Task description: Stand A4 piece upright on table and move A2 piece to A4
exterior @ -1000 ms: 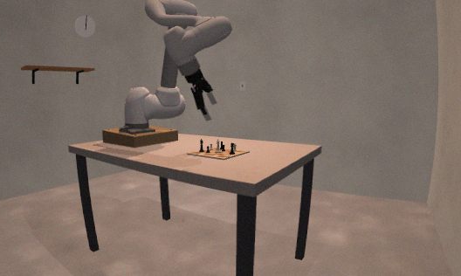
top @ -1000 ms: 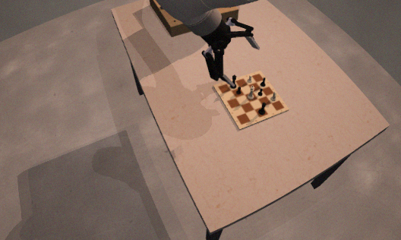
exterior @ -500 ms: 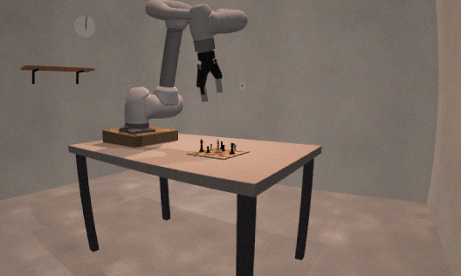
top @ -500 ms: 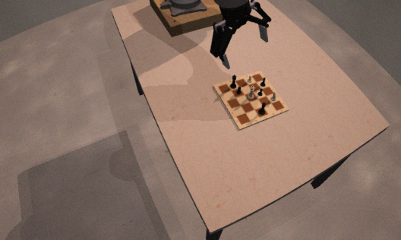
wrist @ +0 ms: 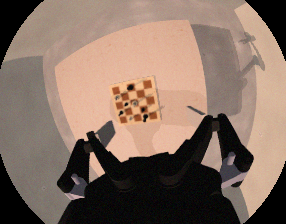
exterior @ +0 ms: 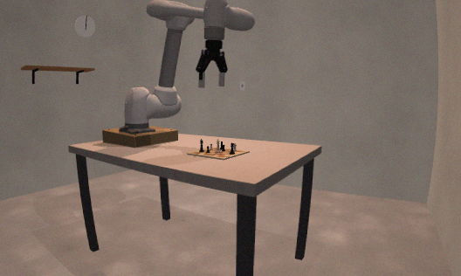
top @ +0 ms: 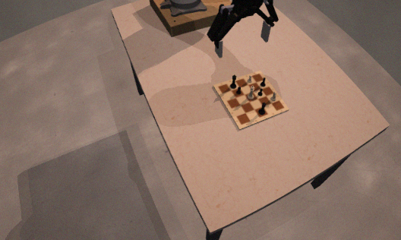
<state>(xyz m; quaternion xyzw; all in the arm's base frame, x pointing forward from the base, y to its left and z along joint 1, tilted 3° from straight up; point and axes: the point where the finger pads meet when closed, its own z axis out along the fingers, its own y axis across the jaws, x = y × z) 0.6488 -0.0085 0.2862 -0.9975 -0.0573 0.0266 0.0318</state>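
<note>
My hand is 320 mm above the chessboard, 90 mm to the right of it and 40 mm past it. The rest, counted from my hand: small white piece 300 mm below, 120 mm to the left, 120 mm behind.
</note>
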